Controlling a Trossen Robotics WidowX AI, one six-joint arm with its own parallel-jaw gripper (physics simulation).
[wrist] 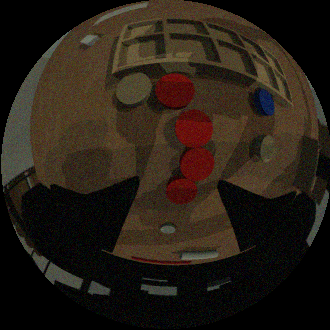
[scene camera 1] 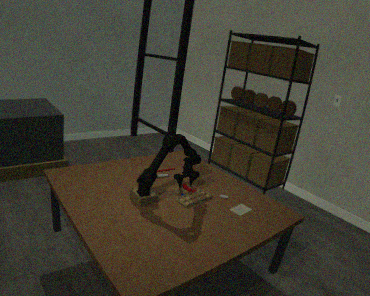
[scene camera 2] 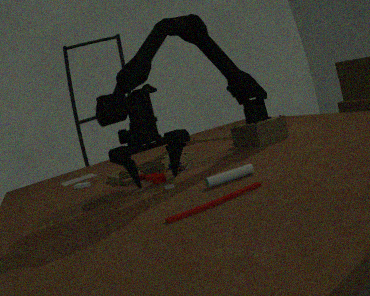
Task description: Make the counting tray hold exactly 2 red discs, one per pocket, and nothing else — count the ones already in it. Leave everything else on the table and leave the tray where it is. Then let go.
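The counting tray [scene camera 1: 188,202] [wrist: 118,55] lies on the table; no disc shows in its visible pockets in the wrist view. Several red discs lie outside it in a staggered line: one [wrist: 175,90] is near the tray's wall beside a cream disc [wrist: 134,89], then a second [wrist: 194,128], a third [wrist: 197,164] and a last one [wrist: 181,191] closest to the fingers. My gripper [scene camera 1: 186,186] [scene camera 2: 157,181] [wrist: 179,182] is open and empty, pointing down above the red discs, with the last red disc between the fingertips as seen in the wrist view.
A blue disc [wrist: 265,102] and another cream disc [wrist: 267,148] lie to the right. A small white disc [wrist: 168,229], a white cylinder [scene camera 2: 230,175] [wrist: 199,255] and a red stick [scene camera 2: 212,202] lie beyond the fingers. A white block [scene camera 1: 224,196] [wrist: 90,40] and a pale card [scene camera 1: 241,209] lie past the tray.
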